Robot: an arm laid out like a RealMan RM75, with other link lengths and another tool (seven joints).
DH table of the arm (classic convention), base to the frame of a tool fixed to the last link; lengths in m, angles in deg. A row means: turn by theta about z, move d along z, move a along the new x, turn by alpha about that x. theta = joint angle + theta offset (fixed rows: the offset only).
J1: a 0, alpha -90, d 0.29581, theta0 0
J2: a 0, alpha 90, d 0, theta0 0
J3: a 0, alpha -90, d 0.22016, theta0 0
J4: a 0, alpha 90, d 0, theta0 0
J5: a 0, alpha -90, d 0.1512, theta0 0
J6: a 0, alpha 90, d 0, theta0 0
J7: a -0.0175, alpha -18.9, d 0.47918, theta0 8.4
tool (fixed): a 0, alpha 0, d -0.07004, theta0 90
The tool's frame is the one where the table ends.
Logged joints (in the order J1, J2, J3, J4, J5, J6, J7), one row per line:
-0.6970, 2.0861, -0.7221, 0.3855, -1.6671, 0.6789, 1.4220
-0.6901, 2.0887, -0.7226, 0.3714, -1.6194, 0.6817, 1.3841
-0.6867, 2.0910, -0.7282, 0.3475, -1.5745, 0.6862, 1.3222
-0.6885, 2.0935, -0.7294, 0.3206, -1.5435, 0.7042, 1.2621
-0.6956, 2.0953, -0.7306, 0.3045, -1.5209, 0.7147, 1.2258
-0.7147, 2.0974, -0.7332, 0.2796, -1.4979, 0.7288, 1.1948
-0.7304, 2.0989, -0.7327, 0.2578, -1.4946, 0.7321, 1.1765
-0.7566, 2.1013, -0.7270, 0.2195, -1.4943, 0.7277, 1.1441
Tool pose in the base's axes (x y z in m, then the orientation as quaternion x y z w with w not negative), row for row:
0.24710, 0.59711, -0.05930, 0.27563, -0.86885, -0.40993, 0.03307
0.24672, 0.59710, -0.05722, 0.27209, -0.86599, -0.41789, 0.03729
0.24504, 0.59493, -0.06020, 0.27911, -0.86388, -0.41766, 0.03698
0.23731, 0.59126, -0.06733, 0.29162, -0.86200, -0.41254, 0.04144
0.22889, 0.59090, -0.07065, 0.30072, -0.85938, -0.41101, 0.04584
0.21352, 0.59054, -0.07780, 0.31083, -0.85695, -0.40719, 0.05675
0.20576, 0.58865, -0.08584, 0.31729, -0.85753, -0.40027, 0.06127
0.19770, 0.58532, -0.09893, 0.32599, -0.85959, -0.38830, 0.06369
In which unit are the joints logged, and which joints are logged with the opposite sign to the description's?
The joints are logged in radians. Opposite sign: J1, J4, J6.
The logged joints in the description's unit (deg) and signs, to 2 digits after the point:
39.94, 119.52, -41.37, -22.09, -95.52, -38.90, 81.47
39.54, 119.67, -41.40, -21.28, -92.78, -39.06, 79.30
39.35, 119.81, -41.72, -19.91, -90.21, -39.32, 75.76
39.45, 119.95, -41.79, -18.37, -88.44, -40.35, 72.31
39.85, 120.05, -41.86, -17.45, -87.14, -40.95, 70.23
40.95, 120.17, -42.01, -16.02, -85.82, -41.76, 68.46
41.85, 120.26, -41.98, -14.77, -85.63, -41.95, 67.41
43.35, 120.40, -41.65, -12.58, -85.62, -41.69, 65.55

